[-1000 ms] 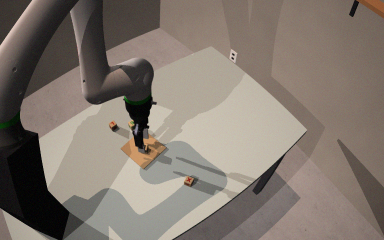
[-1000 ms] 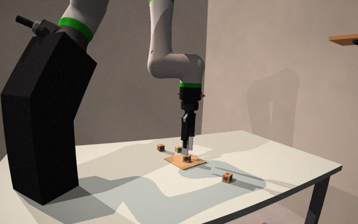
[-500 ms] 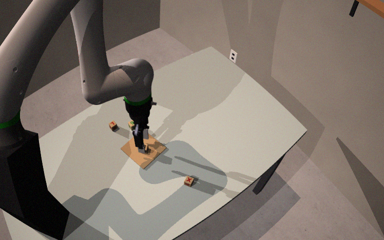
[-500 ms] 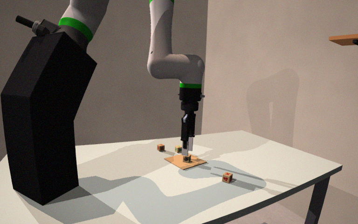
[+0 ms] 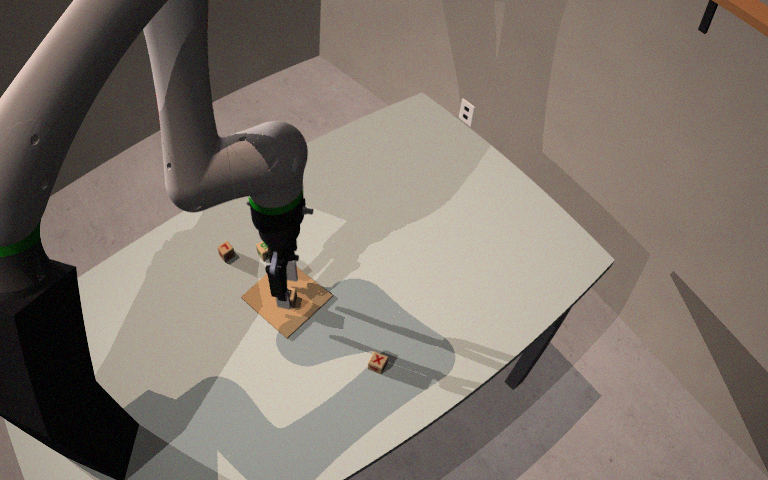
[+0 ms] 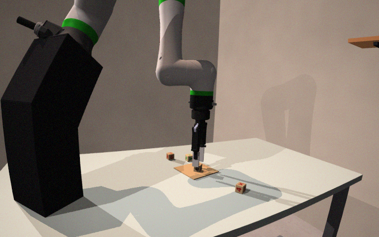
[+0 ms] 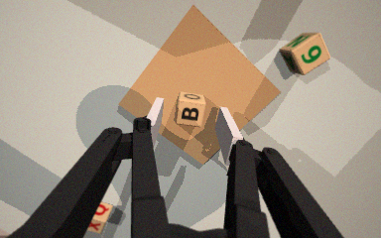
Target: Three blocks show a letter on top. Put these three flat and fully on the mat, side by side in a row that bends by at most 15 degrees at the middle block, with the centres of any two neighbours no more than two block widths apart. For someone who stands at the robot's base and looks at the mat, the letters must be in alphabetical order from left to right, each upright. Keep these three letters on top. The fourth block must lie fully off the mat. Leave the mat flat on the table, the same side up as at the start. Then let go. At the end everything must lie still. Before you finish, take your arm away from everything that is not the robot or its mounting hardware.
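My hand is 10 mm to the right of the tan mat and 60 mm above it.
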